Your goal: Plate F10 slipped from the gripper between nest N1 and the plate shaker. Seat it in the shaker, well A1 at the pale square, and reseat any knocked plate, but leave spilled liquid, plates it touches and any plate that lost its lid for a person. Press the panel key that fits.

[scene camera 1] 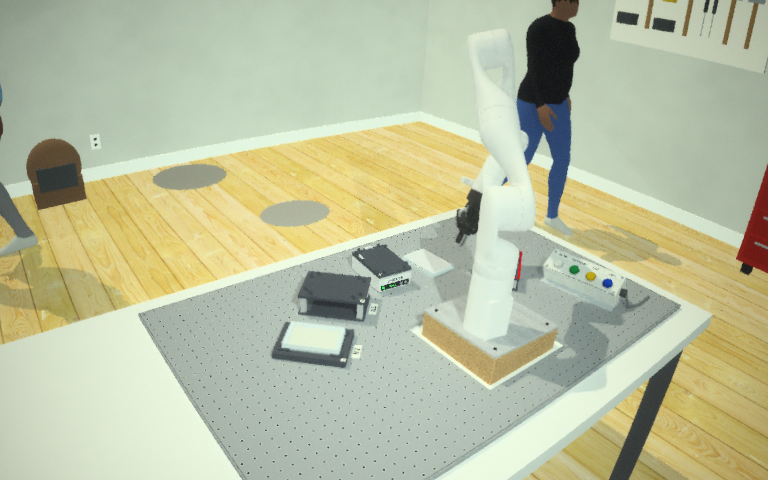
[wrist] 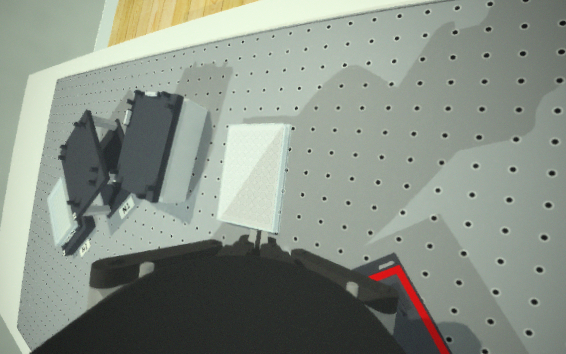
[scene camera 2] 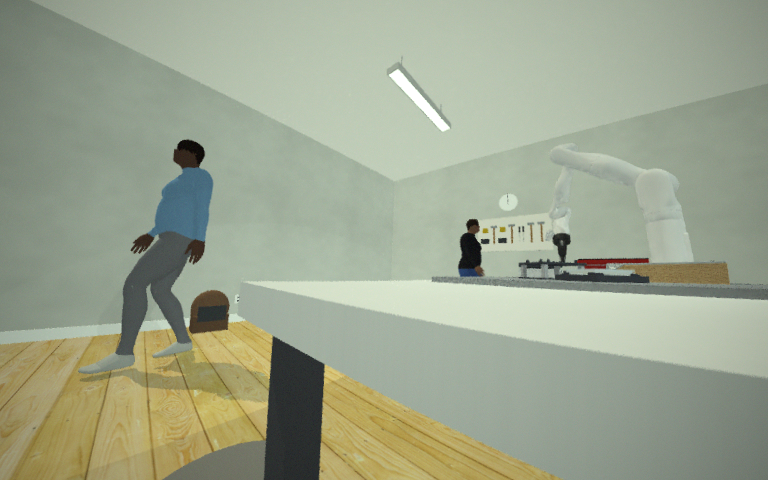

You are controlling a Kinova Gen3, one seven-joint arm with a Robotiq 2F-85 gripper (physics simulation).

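Places are measured from the arm's base along level axes (x right, y up, z back), in millimetres.
Where they show: gripper, fingertip midpoint: (scene camera 1: 458, 245) (wrist: 257, 242); arm's base, link origin: (scene camera 1: 483, 326) (scene camera 2: 671, 264).
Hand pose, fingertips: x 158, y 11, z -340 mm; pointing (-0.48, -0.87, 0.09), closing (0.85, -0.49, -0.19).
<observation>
Things, the pixels of their top centre, and the offset from my fingertips. "spot": a spot on its surface instead.
- pale rectangular plate, top centre: (wrist: 248, 174) (scene camera 1: 427, 260) dz -44, dx -67, dy -57 mm
- plate shaker, surface spot: (wrist: 150, 145) spot: dz -36, dx -203, dy -16 mm
- Nest N1, top centre: (wrist: 72, 162) (scene camera 1: 335, 282) (scene camera 2: 550, 260) dz +44, dx -392, dy -5 mm
- pale plate, top centre: (scene camera 1: 314, 334) (wrist: 57, 211) (scene camera 2: 598, 269) dz +182, dx -503, dy -37 mm
- low dark nest, top centre: (scene camera 1: 314, 338) (wrist: 64, 210) (scene camera 2: 599, 273) dz +182, dx -503, dy -48 mm
- red-edged dark tray, top centre: (scene camera 1: 499, 259) (scene camera 2: 586, 269) dz +78, dx +94, dy -25 mm
- key panel, top centre: (scene camera 1: 587, 264) dz +251, dx +260, dy +13 mm
A pale rectangular plate (scene camera 1: 428, 262) (wrist: 254, 175) lies flat on the perforated mat, apart from the plate shaker (scene camera 1: 382, 263) (wrist: 150, 145). The shaker has a dark top, pale clips and a lit front display; its top bears no plate. Nest N1 (scene camera 1: 334, 286) (wrist: 82, 165) is a raised dark deck on posts, on the shaker's other side. My gripper (scene camera 1: 461, 240) (scene camera 2: 562, 259) (wrist: 257, 242) is shut and empty, above the mat; its tips overlap the plate's near edge in the wrist view. I can make out no liquid. The plate's lettering and well A1 are unreadable.
Another pale plate (scene camera 1: 313, 338) (wrist: 60, 216) sits in a low dark nest (scene camera 1: 310, 357). A red-edged dark tray (scene camera 1: 518, 270) (wrist: 425, 310) stands partly behind the arm. The key panel (scene camera 1: 583, 287) has white, green, yellow and blue keys. Two people stand beyond the table.
</observation>
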